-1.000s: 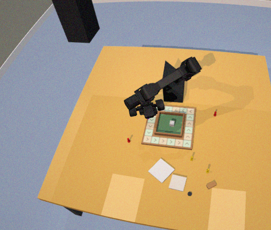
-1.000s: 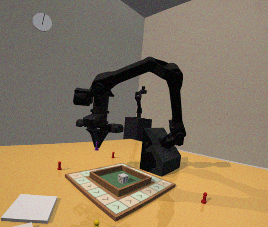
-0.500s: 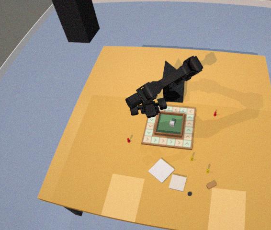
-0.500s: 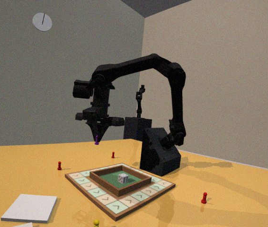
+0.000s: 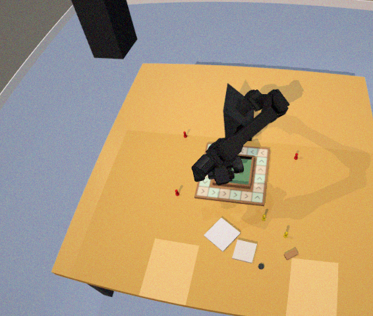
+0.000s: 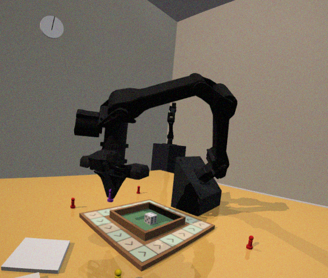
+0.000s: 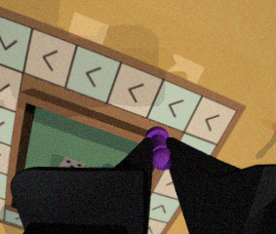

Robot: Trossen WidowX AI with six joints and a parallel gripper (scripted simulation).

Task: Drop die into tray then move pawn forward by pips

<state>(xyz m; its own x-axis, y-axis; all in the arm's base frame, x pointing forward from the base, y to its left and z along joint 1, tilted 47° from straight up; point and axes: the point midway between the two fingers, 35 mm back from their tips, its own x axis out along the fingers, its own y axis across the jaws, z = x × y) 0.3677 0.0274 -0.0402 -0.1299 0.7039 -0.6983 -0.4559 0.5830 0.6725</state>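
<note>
My gripper tip is 100 mm past the white die, 60 mm above it and 50 mm to the right of it. Also, from my gripper tip: small black disc 270 mm ahead, 230 mm to the left, 80 mm below; then green dice tray 100 mm behind, 80 mm below, 30 mm to the left; then purple pawn 10 mm above.
</note>
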